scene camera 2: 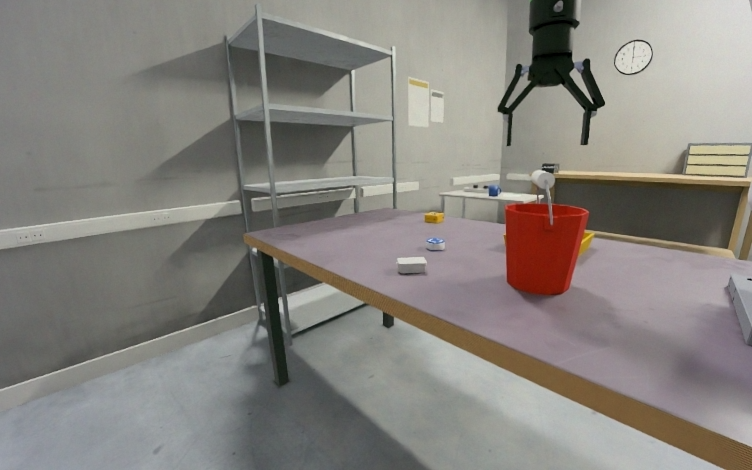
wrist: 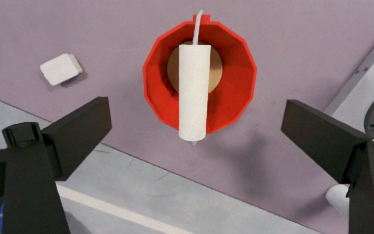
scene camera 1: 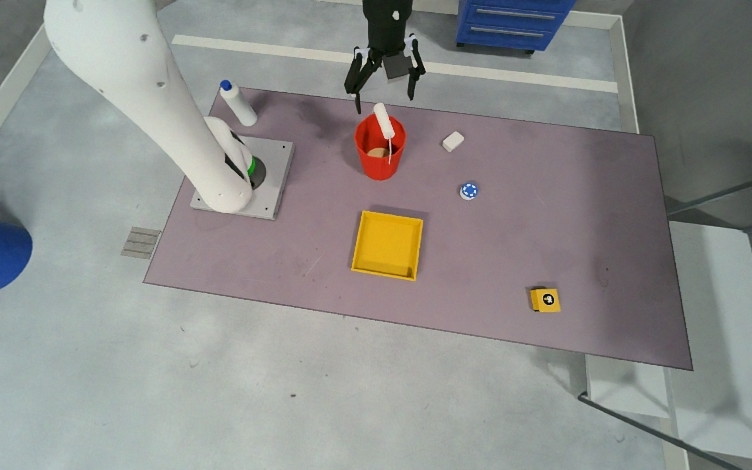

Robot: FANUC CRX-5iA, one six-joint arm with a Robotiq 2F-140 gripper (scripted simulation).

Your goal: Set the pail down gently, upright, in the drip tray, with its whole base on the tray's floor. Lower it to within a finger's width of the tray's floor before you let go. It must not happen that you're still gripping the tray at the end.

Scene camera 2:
my gripper: 545, 145
red pail: 540, 258
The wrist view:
my gripper: 197, 114
red pail: 232, 72
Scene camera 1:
my gripper: 384, 103
red pail: 373, 148
yellow drip tray: 388, 245
white bottle: 232, 94
